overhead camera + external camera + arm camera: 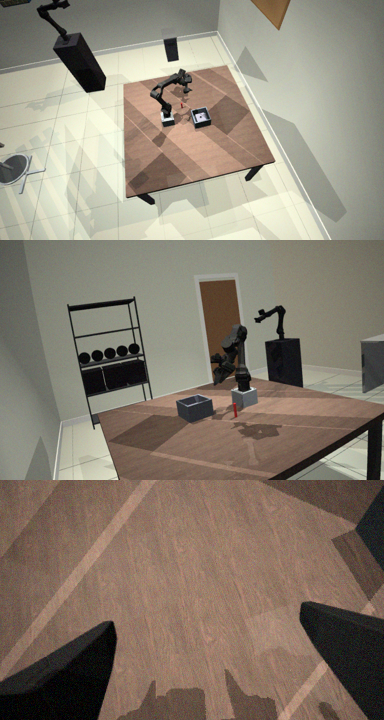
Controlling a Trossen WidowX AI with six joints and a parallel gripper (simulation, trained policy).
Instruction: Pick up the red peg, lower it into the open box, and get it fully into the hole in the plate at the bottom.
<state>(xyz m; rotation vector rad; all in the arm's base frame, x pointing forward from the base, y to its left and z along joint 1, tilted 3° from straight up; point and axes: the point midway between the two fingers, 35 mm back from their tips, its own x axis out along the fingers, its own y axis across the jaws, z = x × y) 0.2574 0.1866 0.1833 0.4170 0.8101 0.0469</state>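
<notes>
Now: gripper tip 190 mm above the red peg, 130 mm past it and 70 mm to the left of it. Also, from my gripper tip: grey box 260 mm to the right, 210 mm below, 40 mm ahead.
</notes>
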